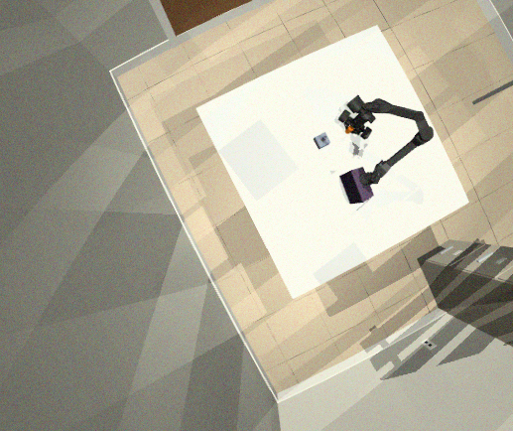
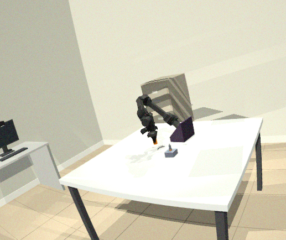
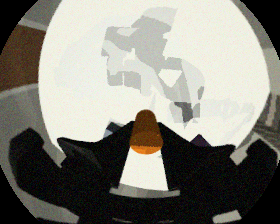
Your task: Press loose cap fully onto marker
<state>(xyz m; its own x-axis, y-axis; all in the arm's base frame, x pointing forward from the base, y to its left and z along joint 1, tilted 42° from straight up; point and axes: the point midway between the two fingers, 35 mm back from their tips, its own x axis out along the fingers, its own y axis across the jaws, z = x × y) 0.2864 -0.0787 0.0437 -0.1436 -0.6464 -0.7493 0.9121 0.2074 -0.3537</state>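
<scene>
Right now my gripper tip is 13 cm to the right of the grey holder block, 8 cm above it and 4 cm short of it. From my gripper tip the other things lie so: orange cap (1 cm above).
</scene>
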